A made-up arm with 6 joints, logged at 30 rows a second.
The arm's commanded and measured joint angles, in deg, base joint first. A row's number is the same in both.
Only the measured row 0 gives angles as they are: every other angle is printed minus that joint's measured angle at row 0.
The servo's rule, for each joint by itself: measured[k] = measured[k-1] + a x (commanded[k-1-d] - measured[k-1]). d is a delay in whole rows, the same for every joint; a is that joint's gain. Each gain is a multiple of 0.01, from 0.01 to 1. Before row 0 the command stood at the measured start. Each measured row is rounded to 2 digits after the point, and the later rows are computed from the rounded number. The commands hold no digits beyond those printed.
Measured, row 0: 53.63 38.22 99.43 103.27 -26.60 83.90
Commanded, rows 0 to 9: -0.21 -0.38 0.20 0.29 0.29 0.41; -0.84 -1.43 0.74 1.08 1.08 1.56; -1.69 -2.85 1.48 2.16 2.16 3.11; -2.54 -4.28 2.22 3.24 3.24 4.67; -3.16 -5.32 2.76 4.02 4.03 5.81; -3.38 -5.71 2.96 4.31 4.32 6.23; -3.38 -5.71 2.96 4.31 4.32 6.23; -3.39 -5.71 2.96 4.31 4.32 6.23; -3.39 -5.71 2.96 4.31 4.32 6.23; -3.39 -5.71 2.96 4.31 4.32 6.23
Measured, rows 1 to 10: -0.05 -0.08 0.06 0.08 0.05 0.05; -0.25 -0.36 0.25 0.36 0.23 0.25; -0.61 -0.88 0.59 0.86 0.56 0.62; -1.09 -1.59 1.05 1.53 1.02 1.15; -1.61 -2.37 1.53 2.23 1.53 1.76; -2.05 -3.07 1.93 2.81 2.00 2.34; -2.38 -3.62 2.22 3.23 2.39 2.85; -2.63 -4.06 2.43 3.53 2.72 3.29; -2.82 -4.41 2.58 3.75 2.99 3.67; -2.96 -4.68 2.69 3.91 3.22 4.00
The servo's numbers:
d 0
a 0.25 0.21 0.28 0.28 0.17 0.13

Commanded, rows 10 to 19: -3.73 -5.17 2.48 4.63 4.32 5.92; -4.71 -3.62 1.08 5.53 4.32 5.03; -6.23 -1.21 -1.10 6.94 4.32 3.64; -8.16 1.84 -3.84 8.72 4.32 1.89; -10.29 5.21 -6.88 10.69 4.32 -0.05; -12.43 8.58 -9.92 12.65 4.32 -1.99; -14.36 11.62 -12.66 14.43 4.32 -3.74; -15.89 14.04 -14.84 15.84 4.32 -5.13; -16.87 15.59 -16.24 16.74 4.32 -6.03; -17.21 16.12 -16.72 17.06 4.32 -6.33
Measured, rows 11 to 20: -3.15 -4.78 2.63 4.11 3.41 4.25; -3.54 -4.54 2.20 4.51 3.56 4.35; -4.21 -3.84 1.28 5.19 3.69 4.26; -5.20 -2.65 -0.15 6.18 3.80 3.95; -6.47 -1.00 -2.03 7.44 3.89 3.43; -7.96 1.01 -4.24 8.90 3.96 2.73; -9.56 3.24 -6.60 10.45 4.02 1.89; -11.14 5.51 -8.91 11.96 4.07 0.98; -12.57 7.63 -10.96 13.30 4.11 0.07; -13.73 9.41 -12.57 14.35 4.15 -0.76
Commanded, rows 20 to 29: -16.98 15.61 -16.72 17.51 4.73 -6.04; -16.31 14.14 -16.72 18.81 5.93 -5.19; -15.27 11.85 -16.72 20.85 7.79 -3.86; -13.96 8.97 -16.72 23.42 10.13 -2.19; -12.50 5.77 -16.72 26.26 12.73 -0.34; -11.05 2.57 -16.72 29.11 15.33 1.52; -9.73 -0.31 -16.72 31.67 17.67 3.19; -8.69 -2.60 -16.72 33.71 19.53 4.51; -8.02 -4.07 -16.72 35.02 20.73 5.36; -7.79 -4.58 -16.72 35.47 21.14 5.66
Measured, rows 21 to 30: -14.54 10.71 -13.73 15.23 4.25 -1.45; -14.98 11.43 -14.57 16.23 4.54 -1.94; -15.05 11.52 -15.17 17.52 5.09 -2.19; -14.78 10.98 -15.60 19.17 5.95 -2.19; -14.21 9.89 -15.91 21.16 7.10 -1.95; -13.42 8.35 -16.14 23.39 8.50 -1.50; -12.50 6.53 -16.30 25.71 10.06 -0.89; -11.55 4.61 -16.42 27.95 11.67 -0.19; -10.67 2.79 -16.50 29.93 13.21 0.53; -9.95 1.24 -16.56 31.48 14.56 1.20
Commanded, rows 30 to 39: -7.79 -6.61 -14.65 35.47 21.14 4.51; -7.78 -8.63 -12.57 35.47 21.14 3.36; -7.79 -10.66 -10.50 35.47 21.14 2.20; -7.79 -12.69 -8.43 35.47 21.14 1.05; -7.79 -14.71 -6.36 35.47 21.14 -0.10; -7.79 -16.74 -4.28 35.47 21.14 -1.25; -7.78 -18.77 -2.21 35.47 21.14 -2.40; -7.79 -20.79 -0.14 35.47 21.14 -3.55; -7.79 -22.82 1.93 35.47 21.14 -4.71; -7.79 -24.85 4.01 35.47 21.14 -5.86
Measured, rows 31 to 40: -9.41 -0.41 -16.03 32.60 15.68 1.63; -9.00 -2.14 -15.06 33.40 16.61 1.85; -8.70 -3.93 -13.78 33.98 17.38 1.90; -8.47 -5.77 -12.28 34.40 18.02 1.79; -8.30 -7.65 -10.62 34.70 18.55 1.54; -8.17 -9.56 -8.84 34.92 18.99 1.18; -8.07 -11.49 -6.98 35.07 19.36 0.71; -8.00 -13.44 -5.06 35.18 19.66 0.16; -7.95 -15.41 -3.10 35.26 19.91 -0.47; -7.91 -17.39 -1.11 35.32 20.12 -1.17
